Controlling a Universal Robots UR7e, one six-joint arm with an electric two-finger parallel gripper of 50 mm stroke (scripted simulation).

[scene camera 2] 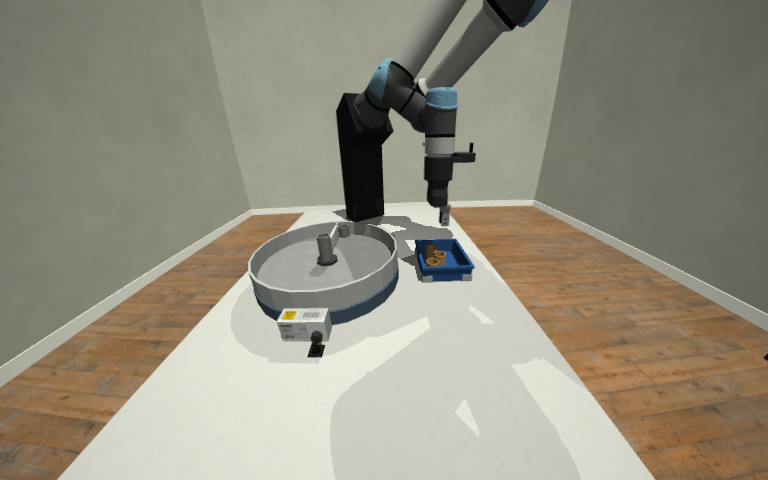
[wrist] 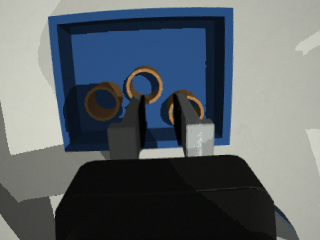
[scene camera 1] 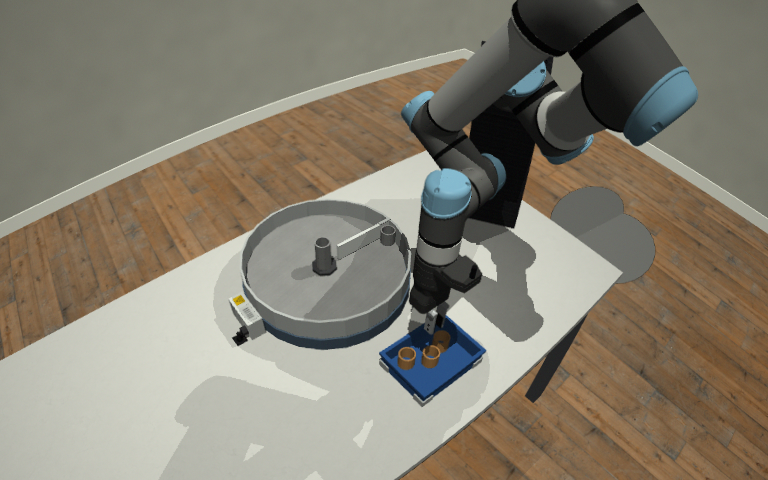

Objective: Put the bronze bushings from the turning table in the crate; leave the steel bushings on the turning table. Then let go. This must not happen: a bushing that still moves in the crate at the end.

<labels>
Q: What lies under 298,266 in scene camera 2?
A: A turning table.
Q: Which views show my gripper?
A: Scene camera 2, the wrist view and scene camera 1: all of them.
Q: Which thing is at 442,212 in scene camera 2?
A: My gripper.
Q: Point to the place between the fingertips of my gripper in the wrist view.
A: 159,110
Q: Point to a turning table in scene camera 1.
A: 282,272
</labels>
